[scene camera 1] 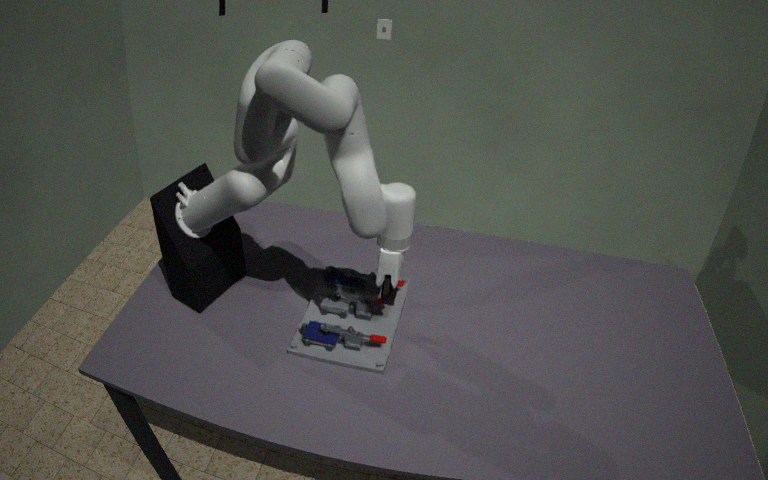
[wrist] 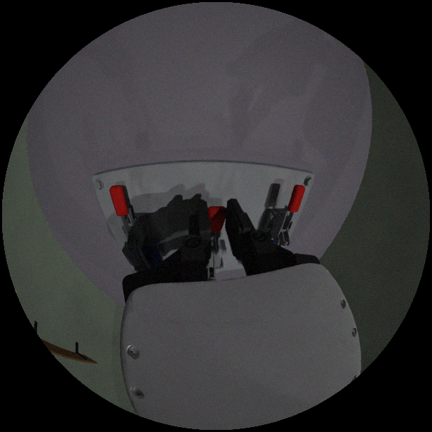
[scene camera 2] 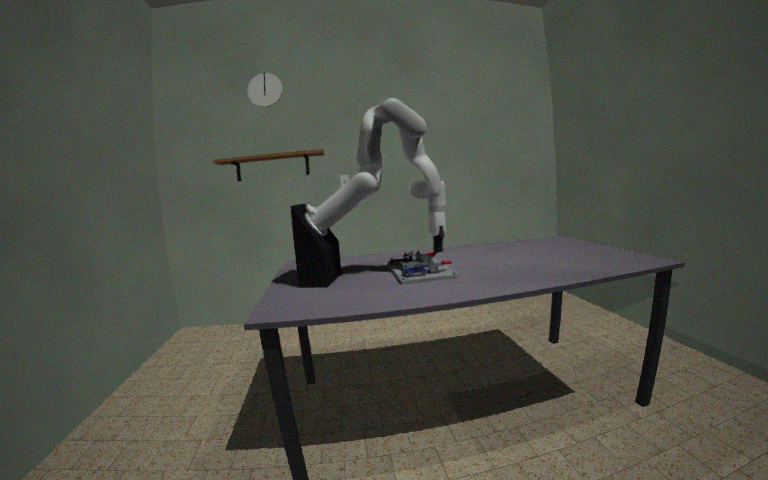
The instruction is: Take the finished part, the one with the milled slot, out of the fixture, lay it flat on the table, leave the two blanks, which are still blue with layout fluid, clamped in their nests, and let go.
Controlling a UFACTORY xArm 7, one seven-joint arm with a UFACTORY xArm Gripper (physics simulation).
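Places are measured from the arm's base along level axes (x back, y right, z up), in centimetres.
Pixels of known places: gripper, fingertip midpoint: (scene camera 1: 388, 300) (scene camera 2: 438, 251); arm's base at its link origin: (scene camera 1: 194, 214) (scene camera 2: 315, 224).
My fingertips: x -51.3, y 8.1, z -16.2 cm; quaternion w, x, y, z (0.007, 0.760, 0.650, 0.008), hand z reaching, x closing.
For each thing: its top centre in the pictures, then the offset to it from my fingertips. Level surfaces: height alone.
- grey finished part at its top centre: (scene camera 1: 336, 302) dx +12.9, dy -2.2, dz -3.8 cm
- far blue blank at its top centre: (scene camera 1: 343, 278) dx +12.0, dy -13.2, dz -4.8 cm
- grey fixture plate at its top centre: (scene camera 1: 352, 312) (scene camera 2: 419, 267) dx +8.7, dy -1.5, dz -6.4 cm
- purple table at its surface level: dz -7.9 cm
My gripper (scene camera 1: 387, 298) (scene camera 2: 438, 249) (wrist: 215, 213) points down over the fixture, shut on the red handle (wrist: 216, 218) of the middle clamp. That handle looks raised compared with the outer ones. The grey finished part (scene camera 1: 334, 307) sits in the middle nest; its slot is too dim to make out. Whether the clamp's arm touches it cannot be told. The near blue blank (scene camera 1: 321, 333) (scene camera 2: 415, 271) lies in its nest under its clamp arm. The far blue blank (scene camera 1: 343, 280) is in its nest, in deep shadow. The gripper body hides much of the middle nest in the wrist view.
The grey fixture plate (scene camera 1: 362, 357) (scene camera 2: 428, 277) (wrist: 170, 174) lies on the purple table (scene camera 1: 538, 350) (scene camera 2: 543, 266) (wrist: 200, 100). The near clamp's red handle (scene camera 1: 377, 339) (scene camera 2: 446, 262) (wrist: 296, 198) and the far one (scene camera 1: 400, 283) (wrist: 119, 200) flank the gripper. The black arm stand (scene camera 1: 198, 271) (scene camera 2: 317, 254) is at the left.
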